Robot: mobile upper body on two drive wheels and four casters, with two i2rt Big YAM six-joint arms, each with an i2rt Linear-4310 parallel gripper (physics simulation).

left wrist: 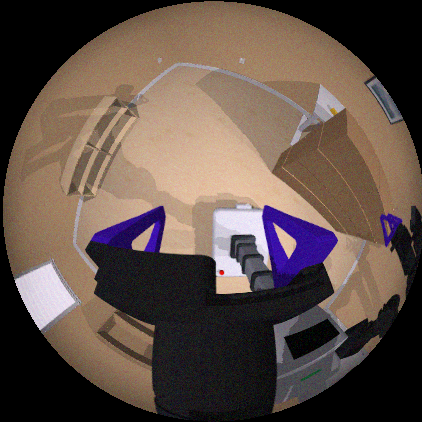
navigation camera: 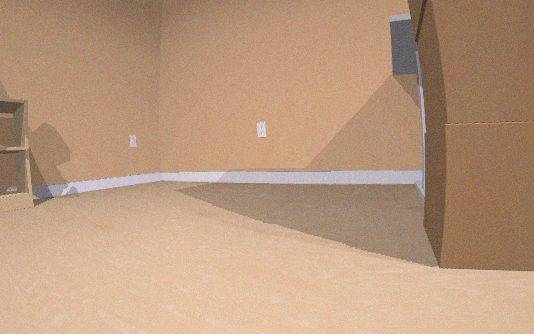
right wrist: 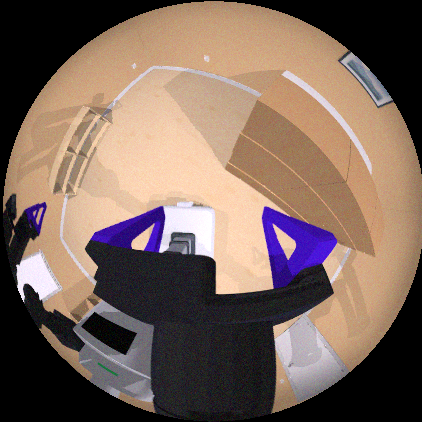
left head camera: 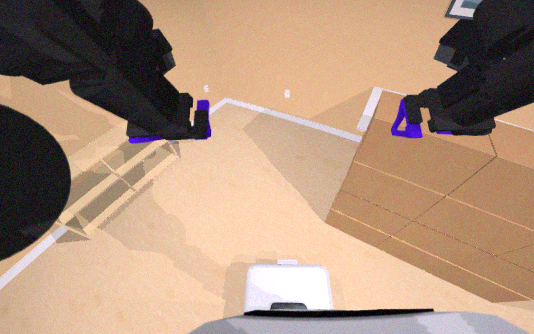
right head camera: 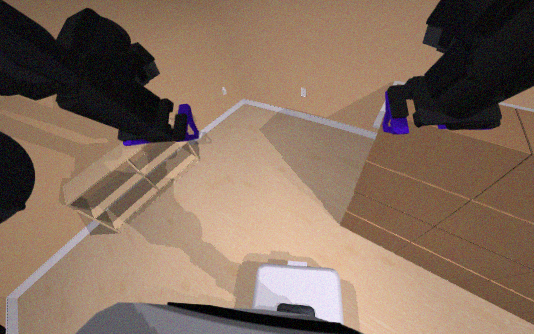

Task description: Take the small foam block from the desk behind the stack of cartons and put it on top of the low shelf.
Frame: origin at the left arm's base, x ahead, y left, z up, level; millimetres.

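Seen in the pictures: left gripper, fingertip midpoint: [left wrist: 213,210] [right wrist: 42,204] [left head camera: 187,134] [right head camera: 178,137]; right gripper, fingertip midpoint: [left wrist: 383,215] [right wrist: 213,211] [left head camera: 414,131] [right head camera: 411,126].
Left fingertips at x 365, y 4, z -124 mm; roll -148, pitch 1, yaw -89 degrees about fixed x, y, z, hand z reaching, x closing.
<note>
A point is followed by its place in that frame.
A stack of brown cartons [left head camera: 425,175] @[y -844, x 551, z -528 mm] [right head camera: 425,185] @[y -808, x 565, z -612 mm] [left wrist: 335,175] @[y -781, x 581, z -646 mm] [right wrist: 300,160] @[y -819, x 566, z -482 mm] [navigation camera: 485,200] @[y -635, x 666, z -1277 mm] stands at the right. Part of a white desk [left head camera: 370,109] @[y -933, x 1349, z -690 mm] [left wrist: 327,102] @[y -1052, x 1393, z -690 mm] shows behind its left end. A small yellow thing [left wrist: 333,111] @[y -1034, x 1242, z -654 mm] shows on the desk in the left wrist view; whether it is the foam block I cannot tell. A low wooden shelf [left head camera: 90,200] @[y 1525, x 709, z -1067 mm] [right head camera: 95,167] @[y 1714, x 880, z -800 mm] [left wrist: 82,142] @[y 1425, x 1020, z -800 mm] [navigation camera: 15,201] @[y 1100, x 1421, z -1364 mm] stands at the left. My left gripper [left head camera: 175,131] @[y 4, x 365, z -124 mm] [right head camera: 162,135] [left wrist: 213,210] @[y 4, x 365, z -124 mm] and my right gripper [left head camera: 435,131] [right head camera: 425,127] [right wrist: 213,211] @[y -452, x 363, z -126 mm] are open and empty, high above the floor.
My white base [left head camera: 287,285] @[y -222, x 196, z -1150 mm] [right head camera: 300,285] @[y -248, x 208, z -1150 mm] shows at the bottom of the head views. White baseboard [navigation camera: 300,177] @[y -552, x 2115, z -1365 mm] runs along the walls. A framed picture [left wrist: 385,100] [right wrist: 367,80] hangs beyond the cartons. A white panel [left wrist: 47,295] shows at the lower left of the left wrist view.
</note>
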